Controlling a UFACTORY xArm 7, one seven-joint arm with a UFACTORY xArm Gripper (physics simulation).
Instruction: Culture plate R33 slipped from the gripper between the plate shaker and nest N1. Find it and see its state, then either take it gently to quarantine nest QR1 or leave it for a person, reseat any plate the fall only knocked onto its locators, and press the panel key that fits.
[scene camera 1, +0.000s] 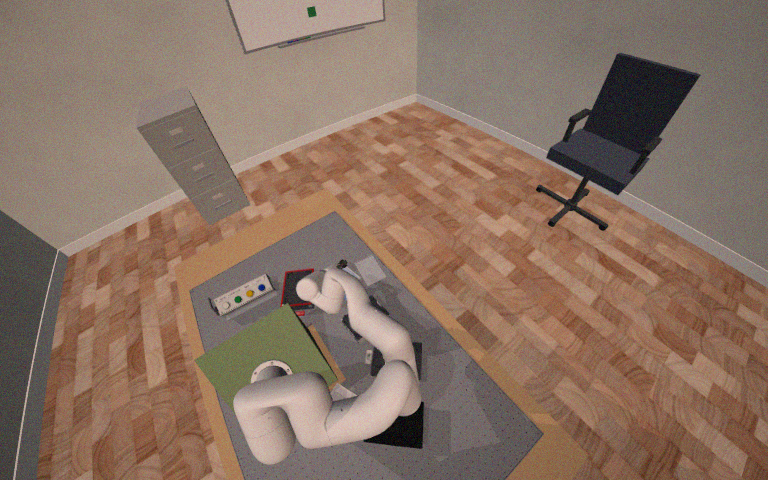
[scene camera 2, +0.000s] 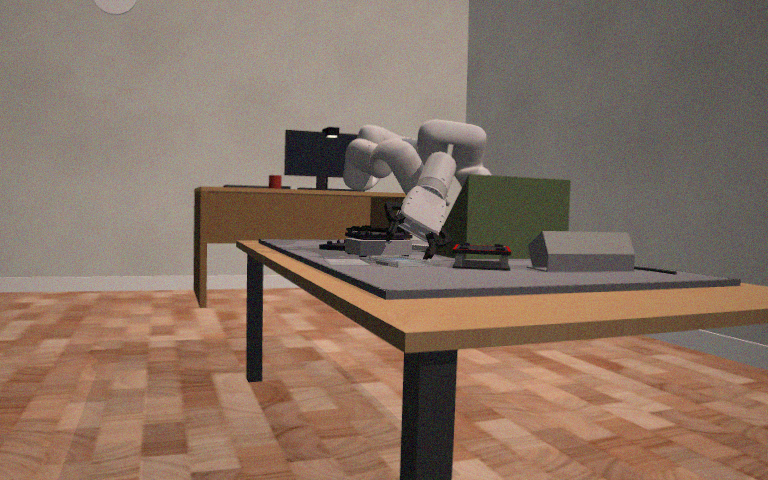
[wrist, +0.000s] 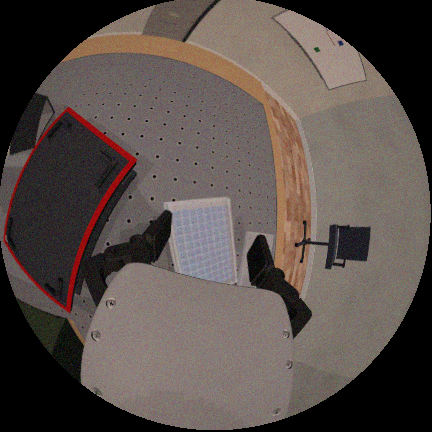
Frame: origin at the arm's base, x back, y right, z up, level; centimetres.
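Where they show: gripper, between the fingertips: (scene camera 2: 408, 248) (wrist: 212, 234); arm's base, origin of its link: (scene camera 2: 496, 224).
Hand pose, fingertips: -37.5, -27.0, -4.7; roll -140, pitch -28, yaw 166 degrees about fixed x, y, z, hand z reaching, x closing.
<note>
Each offset is from my fingertips to the top centre of the thing, as dx, dy, dz. "*": to the spot under its first point. Level surfaces: height alone.
A plate with a pale rim and a grid of blue wells @(* -0.6, +1.1, -2.6) (wrist: 204, 240) (scene camera 2: 396, 261) lies flat on the grey perforated mat @(dz -3.7) (wrist: 195, 120) (scene camera 2: 509, 280). No label is readable, and I cannot tell whether a lid is on it. My gripper (wrist: 212, 234) (scene camera 2: 410, 244) is open and empty, tilted above the plate, with one finger at each side of it in the wrist view. The red-edged nest @(+16.9, -1.9, +0.9) (wrist: 60, 210) (scene camera 2: 481, 249) (scene camera 1: 291, 289), probably QR1, holds no plate. The key panel @(+36.3, -11.6, +4.7) (scene camera 1: 243, 294) (scene camera 2: 589, 251) has white, green, yellow and blue keys.
A pale flat rectangle @(* -11.7, +7.2, -3.5) (scene camera 1: 370, 270) (wrist: 244, 270) lies beside the plate, partly behind a finger. A grey device with a black top @(* +0.4, +20.2, -1.1) (scene camera 2: 378, 246), probably the shaker, stands behind the gripper in scene camera 2. A tall green box (scene camera 1: 266, 333) (scene camera 2: 518, 215) stands near the arm's base.
</note>
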